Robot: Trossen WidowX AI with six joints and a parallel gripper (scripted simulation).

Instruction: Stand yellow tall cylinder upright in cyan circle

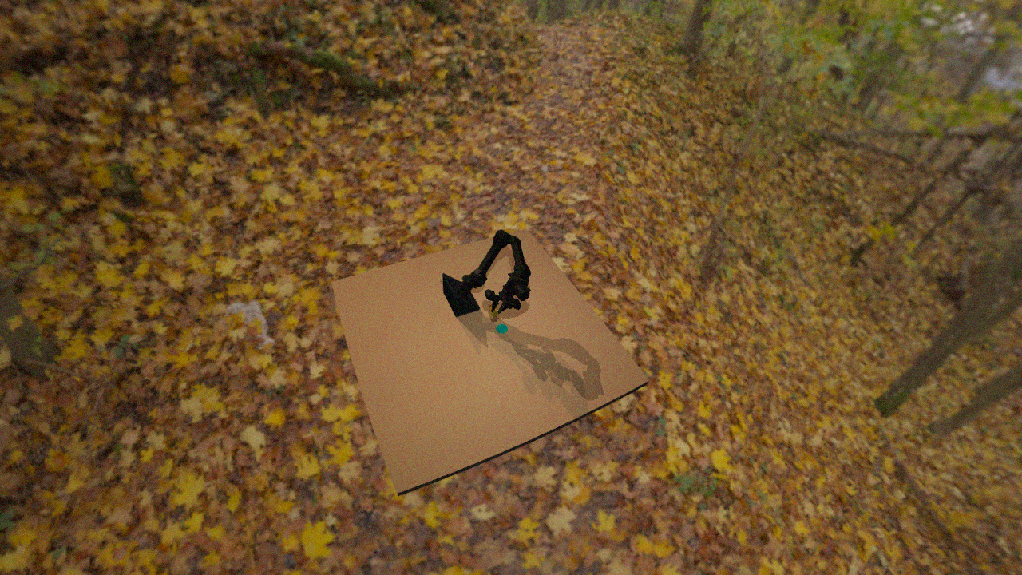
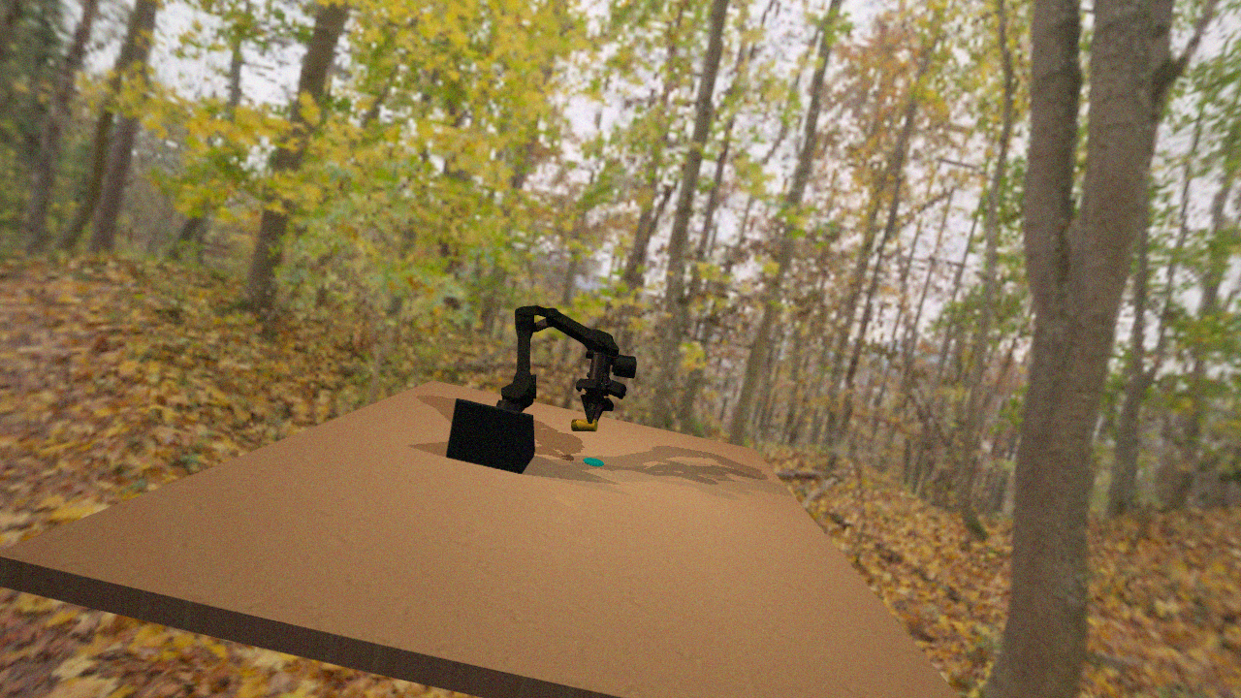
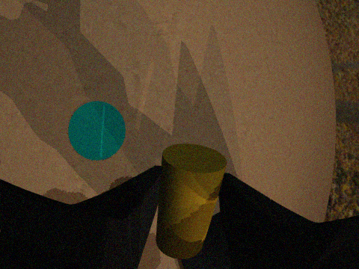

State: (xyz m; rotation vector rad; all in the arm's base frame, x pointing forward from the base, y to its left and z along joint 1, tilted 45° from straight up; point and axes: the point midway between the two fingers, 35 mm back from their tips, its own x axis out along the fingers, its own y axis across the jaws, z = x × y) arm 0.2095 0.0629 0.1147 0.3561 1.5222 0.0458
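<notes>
The cyan circle is 20 mm ahead of my gripper tip, 40 mm to the left of it and 110 mm below it. Also, from my gripper tip: yellow tall cylinder (20 mm behind, 10 mm below).
</notes>
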